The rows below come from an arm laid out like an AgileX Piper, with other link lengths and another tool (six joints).
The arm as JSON. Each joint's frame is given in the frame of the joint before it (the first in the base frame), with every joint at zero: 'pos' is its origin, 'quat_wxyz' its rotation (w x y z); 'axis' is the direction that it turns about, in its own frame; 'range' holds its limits. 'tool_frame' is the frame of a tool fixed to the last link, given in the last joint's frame.
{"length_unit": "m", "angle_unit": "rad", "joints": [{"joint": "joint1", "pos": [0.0, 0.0, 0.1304], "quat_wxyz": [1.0, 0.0, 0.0, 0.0], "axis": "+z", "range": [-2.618, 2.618]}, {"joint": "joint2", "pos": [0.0, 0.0, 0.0], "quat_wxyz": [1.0, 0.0, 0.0, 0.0], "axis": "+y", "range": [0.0, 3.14]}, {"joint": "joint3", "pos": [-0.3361, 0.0, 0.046], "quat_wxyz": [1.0, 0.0, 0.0, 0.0], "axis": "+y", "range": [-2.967, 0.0]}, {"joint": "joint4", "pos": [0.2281, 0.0, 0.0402], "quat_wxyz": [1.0, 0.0, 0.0, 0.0], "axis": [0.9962, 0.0, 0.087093], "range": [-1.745, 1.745]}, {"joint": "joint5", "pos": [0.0, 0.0, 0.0], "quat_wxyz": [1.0, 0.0, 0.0, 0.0], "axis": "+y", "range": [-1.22, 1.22]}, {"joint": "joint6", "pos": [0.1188, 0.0, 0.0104], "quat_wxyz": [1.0, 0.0, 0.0, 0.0], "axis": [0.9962, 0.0, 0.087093], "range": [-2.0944, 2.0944]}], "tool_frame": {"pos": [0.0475, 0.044, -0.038], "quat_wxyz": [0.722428, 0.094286, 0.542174, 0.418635]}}
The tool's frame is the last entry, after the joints.
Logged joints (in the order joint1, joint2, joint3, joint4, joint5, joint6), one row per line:
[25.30, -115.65, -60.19, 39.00, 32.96, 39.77]
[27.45, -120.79, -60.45, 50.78, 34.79, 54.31]
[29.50, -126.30, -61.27, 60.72, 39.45, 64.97]
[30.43, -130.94, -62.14, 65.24, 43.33, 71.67]
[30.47, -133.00, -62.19, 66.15, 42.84, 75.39]
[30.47, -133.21, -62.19, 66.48, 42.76, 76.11]
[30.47, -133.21, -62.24, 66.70, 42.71, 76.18]
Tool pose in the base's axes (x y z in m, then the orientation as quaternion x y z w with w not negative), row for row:
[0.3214, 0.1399, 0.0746, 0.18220, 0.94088, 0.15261, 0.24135]
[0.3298, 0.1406, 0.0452, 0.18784, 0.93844, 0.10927, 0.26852]
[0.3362, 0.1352, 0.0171, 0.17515, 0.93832, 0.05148, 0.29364]
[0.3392, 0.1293, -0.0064, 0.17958, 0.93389, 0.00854, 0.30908]
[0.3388, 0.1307, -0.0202, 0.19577, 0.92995, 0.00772, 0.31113]
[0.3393, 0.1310, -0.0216, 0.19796, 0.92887, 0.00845, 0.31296]
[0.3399, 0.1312, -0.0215, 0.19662, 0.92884, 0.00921, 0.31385]
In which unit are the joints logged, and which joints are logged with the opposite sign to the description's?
The joints are logged in degrees. Opposite sign: joint2, joint4.
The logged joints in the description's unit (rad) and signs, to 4 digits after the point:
[0.4416, 2.0185, -1.0505, -0.6807, 0.5753, 0.6941]
[0.4791, 2.1082, -1.0551, -0.8863, 0.6072, 0.9479]
[0.5149, 2.2044, -1.0694, -1.0598, 0.6885, 1.1339]
[0.5311, 2.2853, -1.0845, -1.1387, 0.7563, 1.2509]
[0.5318, 2.3213, -1.0854, -1.1545, 0.7477, 1.3158]
[0.5318, 2.3250, -1.0854, -1.1603, 0.7463, 1.3284]
[0.5318, 2.3250, -1.0863, -1.1641, 0.7454, 1.3296]

